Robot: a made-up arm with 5 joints. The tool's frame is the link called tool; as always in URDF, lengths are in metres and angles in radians. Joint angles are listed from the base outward.
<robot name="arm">
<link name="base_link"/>
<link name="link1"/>
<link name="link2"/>
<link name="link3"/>
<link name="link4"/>
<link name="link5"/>
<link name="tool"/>
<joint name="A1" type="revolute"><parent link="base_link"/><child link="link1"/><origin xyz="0.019 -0.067 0.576" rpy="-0.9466 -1.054 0.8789"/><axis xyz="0 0 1"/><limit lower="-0.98" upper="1.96"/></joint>
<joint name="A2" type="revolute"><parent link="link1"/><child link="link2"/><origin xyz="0.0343 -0.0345 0.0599" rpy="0.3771 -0.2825 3.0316"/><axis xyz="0 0 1"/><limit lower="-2.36" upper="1.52"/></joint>
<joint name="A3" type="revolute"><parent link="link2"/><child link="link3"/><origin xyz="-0.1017 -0.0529 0.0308" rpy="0.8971 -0.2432 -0.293"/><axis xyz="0 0 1"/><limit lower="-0.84" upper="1.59"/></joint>
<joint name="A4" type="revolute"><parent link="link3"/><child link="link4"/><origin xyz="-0.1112 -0.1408 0.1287" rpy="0.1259 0.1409 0.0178"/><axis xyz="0 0 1"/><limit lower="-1.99" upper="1.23"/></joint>
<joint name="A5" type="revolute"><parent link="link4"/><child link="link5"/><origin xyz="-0.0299 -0.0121 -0.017" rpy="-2.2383 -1.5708 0"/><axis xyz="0 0 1"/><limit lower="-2.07" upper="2.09"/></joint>
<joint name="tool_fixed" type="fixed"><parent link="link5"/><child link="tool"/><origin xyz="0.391 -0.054 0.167" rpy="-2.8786 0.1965 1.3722"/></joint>
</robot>
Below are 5 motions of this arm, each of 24 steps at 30 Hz.
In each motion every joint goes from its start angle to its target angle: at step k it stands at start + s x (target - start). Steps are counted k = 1, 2, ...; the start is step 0. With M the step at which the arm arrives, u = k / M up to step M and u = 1 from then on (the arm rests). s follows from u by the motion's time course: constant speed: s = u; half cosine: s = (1 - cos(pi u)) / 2; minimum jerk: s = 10 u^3 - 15 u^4 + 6 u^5.
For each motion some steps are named. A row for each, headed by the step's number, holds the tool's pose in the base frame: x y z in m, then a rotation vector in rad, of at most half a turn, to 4 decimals.
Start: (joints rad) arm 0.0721 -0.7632 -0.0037 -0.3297 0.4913
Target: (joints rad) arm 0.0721 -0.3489 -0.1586 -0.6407 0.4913
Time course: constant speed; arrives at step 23
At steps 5, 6, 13, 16, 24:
5: 0.2202 0.4020 0.8808 0.6175 0.6020 -0.3473
6: 0.2231 0.4057 0.8726 0.6044 0.5904 -0.3529
13: 0.2404 0.4291 0.8143 0.5113 0.5075 -0.3831
16: 0.2463 0.4377 0.7891 0.4708 0.4711 -0.3912
24: 0.2569 0.4546 0.7300 0.3758 0.3848 -0.3989

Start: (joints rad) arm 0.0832 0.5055 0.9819 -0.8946 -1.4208
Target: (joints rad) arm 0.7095 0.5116 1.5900 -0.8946 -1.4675
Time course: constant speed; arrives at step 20
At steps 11, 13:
11: 0.1096 0.3281 0.6970 1.2088 2.1045 -0.0242
13: 0.1167 0.3327 0.6625 1.1931 2.1200 -0.1474

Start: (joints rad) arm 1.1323 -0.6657 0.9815 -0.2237 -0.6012
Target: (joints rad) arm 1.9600 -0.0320 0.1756 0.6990 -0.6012
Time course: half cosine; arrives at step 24
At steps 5, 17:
5: 0.0135 0.5802 0.5413 0.2641 1.9713 -0.2927
17: -0.0244 0.3384 0.0158 -0.4231 1.6951 -1.2962

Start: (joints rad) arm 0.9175 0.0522 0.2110 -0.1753 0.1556
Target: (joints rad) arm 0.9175 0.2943 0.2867 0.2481 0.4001
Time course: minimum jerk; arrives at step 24
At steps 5, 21, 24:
5: -0.1302 0.3670 0.2036 -0.7645 1.4023 -0.5762
21: -0.2054 0.2439 0.1600 -1.1993 1.7001 -1.0907
24: -0.2069 0.2419 0.1600 -1.2074 1.7048 -1.0997

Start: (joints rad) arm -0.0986 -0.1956 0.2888 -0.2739 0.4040
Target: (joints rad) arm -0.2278 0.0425 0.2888 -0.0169 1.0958
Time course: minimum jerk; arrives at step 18
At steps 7, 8, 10, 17, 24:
7: 0.0776 0.4652 0.6569 0.0835 1.3405 -0.3285
8: 0.0689 0.4572 0.6304 0.0078 1.3632 -0.3685
10: 0.0459 0.4337 0.5783 -0.1577 1.4030 -0.4454
17: -0.0104 0.3646 0.4974 -0.4955 1.4456 -0.5640
24: -0.0107 0.3642 0.4972 -0.4969 1.4457 -0.5644

